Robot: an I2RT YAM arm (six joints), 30 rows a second.
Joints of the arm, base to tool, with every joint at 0 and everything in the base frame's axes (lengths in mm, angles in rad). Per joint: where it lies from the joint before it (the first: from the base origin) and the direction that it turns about. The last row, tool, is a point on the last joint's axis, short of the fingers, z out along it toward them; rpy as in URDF.
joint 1: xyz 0 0 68 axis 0 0 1
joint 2: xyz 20 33.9 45.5 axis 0 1 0
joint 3: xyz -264 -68.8 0 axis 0 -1 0
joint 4: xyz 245 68.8 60 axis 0 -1 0
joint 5: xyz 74 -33.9 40.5 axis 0 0 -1
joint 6: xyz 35.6 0 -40.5 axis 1 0 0
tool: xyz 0 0 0 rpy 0 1.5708 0
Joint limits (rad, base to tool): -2.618..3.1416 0..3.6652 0..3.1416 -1.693..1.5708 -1.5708..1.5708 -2.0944..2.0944
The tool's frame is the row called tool.
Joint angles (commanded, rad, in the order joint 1, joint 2, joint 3, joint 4, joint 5, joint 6), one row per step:
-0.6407 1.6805 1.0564 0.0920 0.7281 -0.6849
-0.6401 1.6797 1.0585 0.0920 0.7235 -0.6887
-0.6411 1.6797 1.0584 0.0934 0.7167 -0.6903
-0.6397 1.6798 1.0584 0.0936 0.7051 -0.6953
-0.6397 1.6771 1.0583 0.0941 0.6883 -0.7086
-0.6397 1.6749 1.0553 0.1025 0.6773 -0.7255
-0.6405 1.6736 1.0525 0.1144 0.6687 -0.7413
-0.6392 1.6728 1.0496 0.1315 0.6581 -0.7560
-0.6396 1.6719 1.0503 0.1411 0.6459 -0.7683
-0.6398 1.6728 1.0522 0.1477 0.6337 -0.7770
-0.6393 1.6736 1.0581 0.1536 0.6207 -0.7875
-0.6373 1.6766 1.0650 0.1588 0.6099 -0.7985
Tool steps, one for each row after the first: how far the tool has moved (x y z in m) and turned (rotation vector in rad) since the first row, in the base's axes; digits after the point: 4 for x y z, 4 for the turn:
0.0005 0.0001 0.0009 -0.0003 -0.0002 0.0060
0.0005 -0.0002 0.0009 0.0014 -0.0019 0.0115
0.0012 0.0003 0.0008 0.0054 -0.0009 0.0248
0.0015 0.0007 0.0015 0.0084 0.0037 0.0444
0.0016 0.0010 0.0019 0.0056 0.0098 0.0605
0.0018 0.0008 0.0025 0.0001 0.0135 0.0732
0.0027 0.0011 0.0032 -0.0077 0.0121 0.0893
0.0033 0.0008 0.0045 -0.0125 0.0110 0.1042
0.0042 0.0005 0.0053 -0.0146 0.0094 0.1180
0.0057 0.0001 0.0073 -0.0191 0.0067 0.1339
0.0078 -0.0001 0.0089 -0.0234 0.0066 0.1496

